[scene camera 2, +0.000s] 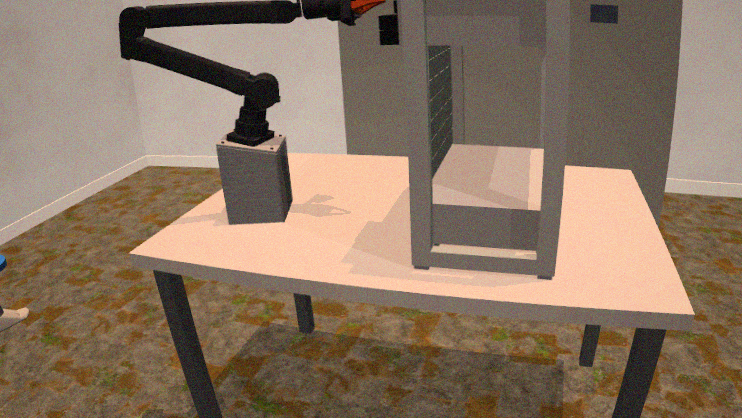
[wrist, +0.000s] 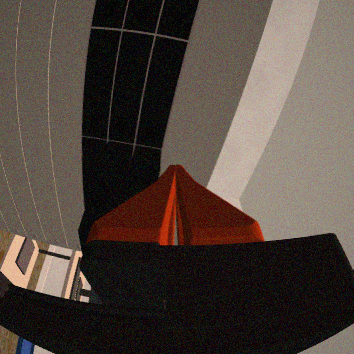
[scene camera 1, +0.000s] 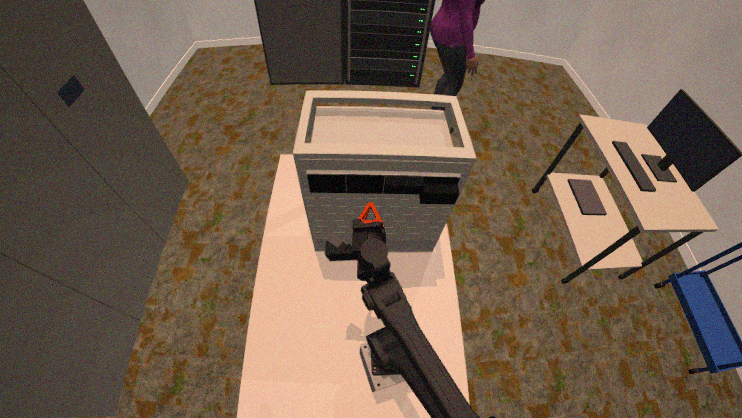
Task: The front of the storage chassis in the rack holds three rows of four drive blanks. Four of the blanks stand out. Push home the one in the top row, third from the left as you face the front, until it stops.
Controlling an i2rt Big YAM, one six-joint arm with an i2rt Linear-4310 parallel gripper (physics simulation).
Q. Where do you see a rack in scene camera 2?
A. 500, 197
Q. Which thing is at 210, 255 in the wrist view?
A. My gripper.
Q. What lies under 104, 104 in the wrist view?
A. A rack.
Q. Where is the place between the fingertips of my gripper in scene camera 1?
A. At 370, 202
